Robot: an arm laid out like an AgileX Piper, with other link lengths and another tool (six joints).
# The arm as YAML. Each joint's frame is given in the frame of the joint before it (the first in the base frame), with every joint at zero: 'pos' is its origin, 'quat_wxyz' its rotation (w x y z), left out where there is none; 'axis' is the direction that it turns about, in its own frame. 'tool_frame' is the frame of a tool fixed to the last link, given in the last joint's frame.
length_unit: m
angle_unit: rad
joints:
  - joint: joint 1
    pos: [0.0, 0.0, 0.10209]
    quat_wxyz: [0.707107, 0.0, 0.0, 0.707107]
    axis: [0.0, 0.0, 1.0]
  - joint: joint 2
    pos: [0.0, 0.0, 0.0]
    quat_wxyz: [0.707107, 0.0, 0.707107, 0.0]
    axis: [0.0, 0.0, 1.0]
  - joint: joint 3
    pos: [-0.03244, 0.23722, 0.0]
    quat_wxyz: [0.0, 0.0, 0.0, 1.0]
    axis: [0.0, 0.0, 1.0]
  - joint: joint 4
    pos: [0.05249, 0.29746, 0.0]
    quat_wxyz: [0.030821, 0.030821, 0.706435, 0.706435]
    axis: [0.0, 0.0, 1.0]
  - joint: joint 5
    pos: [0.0, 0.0, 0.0]
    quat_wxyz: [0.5, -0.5, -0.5, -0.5]
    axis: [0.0, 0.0, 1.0]
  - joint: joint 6
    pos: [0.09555, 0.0, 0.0]
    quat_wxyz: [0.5, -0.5, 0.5, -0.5]
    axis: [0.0, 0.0, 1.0]
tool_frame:
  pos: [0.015, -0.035, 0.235]
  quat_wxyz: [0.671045, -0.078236, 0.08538, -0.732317]
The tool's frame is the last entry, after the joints.
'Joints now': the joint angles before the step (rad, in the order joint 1, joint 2, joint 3, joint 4, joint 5, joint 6). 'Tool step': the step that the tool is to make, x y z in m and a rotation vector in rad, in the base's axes. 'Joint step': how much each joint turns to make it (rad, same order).
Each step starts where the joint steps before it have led.
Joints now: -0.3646 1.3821 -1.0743 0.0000 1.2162 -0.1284
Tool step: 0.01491 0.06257 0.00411 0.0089 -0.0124 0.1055
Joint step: 0.1904 -0.0084 -0.0025 0.0000 0.0012 0.0857
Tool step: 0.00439 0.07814 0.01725 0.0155 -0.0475 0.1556
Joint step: 0.2200 -0.0476 -0.0001 0.0080 0.0010 0.0638
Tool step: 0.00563 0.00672 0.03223 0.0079 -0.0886 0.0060
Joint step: 0.0185 -0.0964 0.0053 0.0000 0.0021 0.0129
